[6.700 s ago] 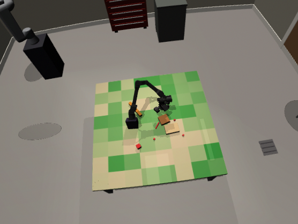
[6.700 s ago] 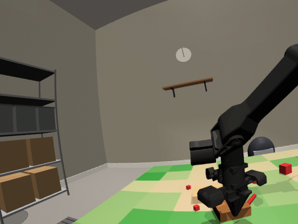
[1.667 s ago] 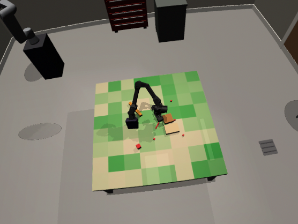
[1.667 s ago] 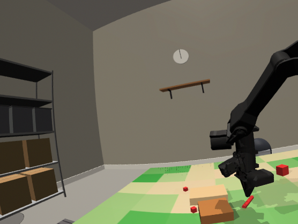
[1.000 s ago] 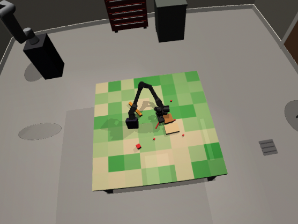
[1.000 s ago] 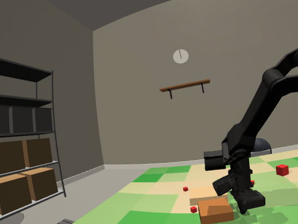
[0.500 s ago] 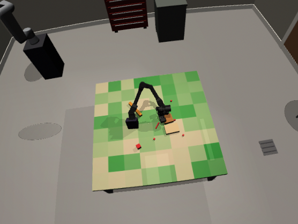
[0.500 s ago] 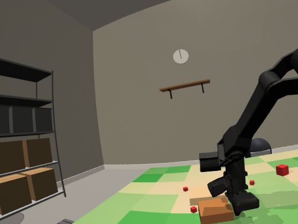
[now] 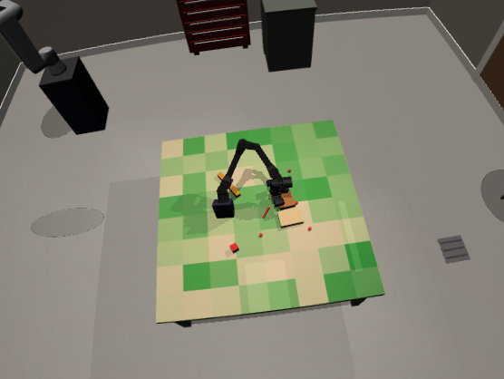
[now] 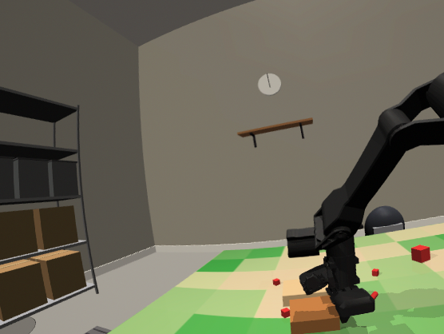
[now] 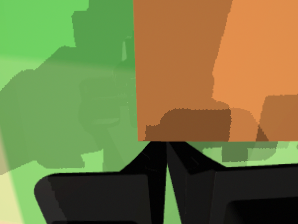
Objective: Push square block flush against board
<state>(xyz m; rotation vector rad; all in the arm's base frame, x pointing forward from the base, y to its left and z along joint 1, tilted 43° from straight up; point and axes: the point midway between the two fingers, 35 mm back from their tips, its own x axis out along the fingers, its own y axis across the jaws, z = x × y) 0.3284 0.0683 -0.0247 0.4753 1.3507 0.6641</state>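
The brown square block lies 60 mm ahead of my gripper tip, 30 mm to the right of it and 10 mm above it. The rest, counted from my gripper tip: red cube (300 mm to the right, 290 mm behind, 10 mm above); then flat tan slab (150 mm to the right, 70 mm ahead, 10 mm above); then thin red stick (80 mm to the right, 70 mm behind).
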